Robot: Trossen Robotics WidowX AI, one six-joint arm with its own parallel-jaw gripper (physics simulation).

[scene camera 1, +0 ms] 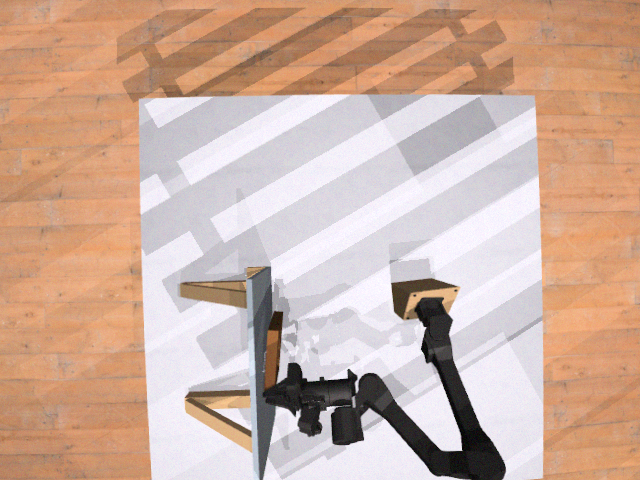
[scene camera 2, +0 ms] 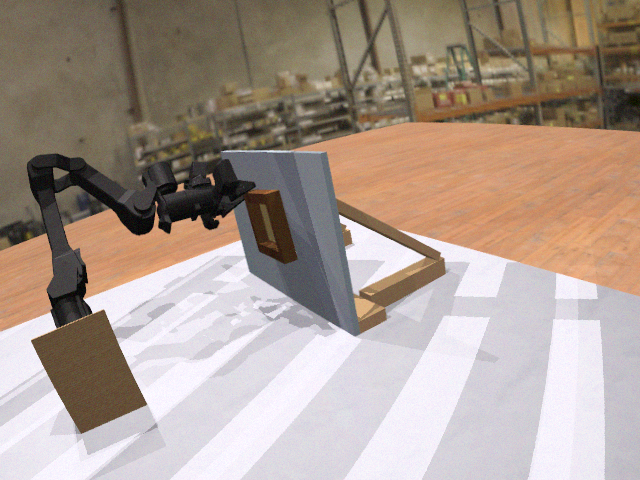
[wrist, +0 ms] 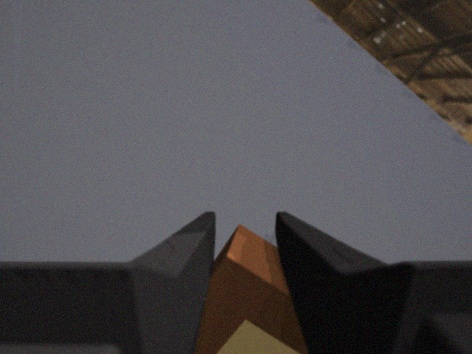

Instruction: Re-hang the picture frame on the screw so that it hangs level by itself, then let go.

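The brown wooden picture frame is upright against the front of the grey-blue panel. In the wrist view its top edge is not quite parallel to the panel's edge, so it looks slightly tilted. My gripper is shut on the frame's upper corner at the arm's side, with one finger on each side of that corner. The screw and the back of the frame are hidden.
Wooden braces support the panel from behind. My arm's base is mounted on a wooden block. Both stand on the white table top, with a wooden floor around it.
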